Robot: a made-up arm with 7 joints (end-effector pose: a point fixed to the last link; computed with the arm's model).
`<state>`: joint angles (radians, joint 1 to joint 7).
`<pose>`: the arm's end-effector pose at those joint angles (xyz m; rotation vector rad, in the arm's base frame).
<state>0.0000 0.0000 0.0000 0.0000 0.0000 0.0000 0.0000</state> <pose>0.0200 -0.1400 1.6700 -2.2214 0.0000 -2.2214</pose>
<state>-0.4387 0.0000 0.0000 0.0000 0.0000 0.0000 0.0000</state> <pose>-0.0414 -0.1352 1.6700 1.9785 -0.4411 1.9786</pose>
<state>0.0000 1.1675 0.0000 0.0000 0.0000 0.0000 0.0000</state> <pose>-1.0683 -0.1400 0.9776 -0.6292 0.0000 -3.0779</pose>
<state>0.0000 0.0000 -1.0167 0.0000 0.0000 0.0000 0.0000</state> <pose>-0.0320 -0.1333 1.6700 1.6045 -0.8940 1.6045</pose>
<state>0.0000 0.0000 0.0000 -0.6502 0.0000 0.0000 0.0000</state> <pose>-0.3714 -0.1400 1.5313 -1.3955 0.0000 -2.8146</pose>
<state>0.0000 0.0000 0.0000 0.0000 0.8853 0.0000 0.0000</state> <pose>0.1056 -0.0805 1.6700 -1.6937 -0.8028 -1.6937</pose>
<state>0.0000 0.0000 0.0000 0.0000 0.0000 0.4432 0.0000</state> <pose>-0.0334 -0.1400 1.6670 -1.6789 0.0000 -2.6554</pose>
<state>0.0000 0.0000 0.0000 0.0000 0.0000 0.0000 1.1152</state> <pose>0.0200 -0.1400 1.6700 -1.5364 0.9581 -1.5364</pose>
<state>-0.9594 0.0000 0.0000 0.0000 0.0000 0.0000 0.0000</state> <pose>-0.1032 -0.0967 1.6700 1.6436 -0.8551 1.6436</pose>
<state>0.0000 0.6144 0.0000 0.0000 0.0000 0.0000 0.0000</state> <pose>-0.6581 -0.1400 1.4676 -1.4457 0.0000 -2.7892</pose>
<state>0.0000 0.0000 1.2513 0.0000 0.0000 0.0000 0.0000</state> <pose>0.0538 -0.0867 1.6700 -1.4405 -1.0408 -1.4405</pose>
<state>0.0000 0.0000 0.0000 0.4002 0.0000 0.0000 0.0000</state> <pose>0.2740 -0.1400 1.6225 -2.6187 0.0000 -1.7356</pose>
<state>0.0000 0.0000 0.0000 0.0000 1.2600 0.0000 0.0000</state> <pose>0.1204 -0.0377 1.6700 -1.4344 -1.0458 -1.4344</pose>
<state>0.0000 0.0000 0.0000 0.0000 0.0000 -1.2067 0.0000</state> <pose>0.1193 -0.1400 1.5740 -3.0897 0.0000 -0.5688</pose>
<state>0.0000 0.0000 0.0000 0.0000 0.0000 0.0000 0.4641</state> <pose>0.0200 -0.1400 1.6700 -1.9632 0.4639 -1.9632</pose>
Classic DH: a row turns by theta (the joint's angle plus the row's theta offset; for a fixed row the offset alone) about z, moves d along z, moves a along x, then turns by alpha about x. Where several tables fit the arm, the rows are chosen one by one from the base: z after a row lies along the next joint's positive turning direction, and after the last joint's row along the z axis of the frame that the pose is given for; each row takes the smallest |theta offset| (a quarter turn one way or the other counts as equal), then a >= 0, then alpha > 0; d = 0 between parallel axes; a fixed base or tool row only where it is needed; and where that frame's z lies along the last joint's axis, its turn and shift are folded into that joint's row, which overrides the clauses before.
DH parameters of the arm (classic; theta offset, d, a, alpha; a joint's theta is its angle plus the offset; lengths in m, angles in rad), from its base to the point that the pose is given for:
joint 1: 0 0.5 0 1.5708
joint 2: 0 0.09 0 -1.5708
joint 3: 0 0.52 0.03 -1.5708
joint 4: 0 0.07 -0.03 1.5708
joint 5: 0 0.53 0 1.5708
joint 6: 1.5708 0.12 0.12 1.5708
joint 7: 0 0.02 0 0

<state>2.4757 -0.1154 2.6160 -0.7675 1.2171 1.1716 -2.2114</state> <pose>-0.2240 0.4385 1.4356 -0.6965 0.3678 0.7291</pose>
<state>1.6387 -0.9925 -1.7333 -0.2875 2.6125 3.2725 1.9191</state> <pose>0.0063 0.8712 0.8547 0.6127 0.7446 0.8205</pose>
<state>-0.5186 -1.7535 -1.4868 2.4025 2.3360 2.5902 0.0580</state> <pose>-0.0756 -0.3295 0.3645 -0.5215 -0.5064 0.4473</pose>
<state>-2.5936 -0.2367 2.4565 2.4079 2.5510 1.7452 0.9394</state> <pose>0.2324 0.1309 0.6002 0.6792 2.2809 0.1730</pose>
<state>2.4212 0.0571 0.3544 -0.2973 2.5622 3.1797 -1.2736</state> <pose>0.0815 -0.1339 1.4186 -1.3600 -0.0898 0.9197</pose>
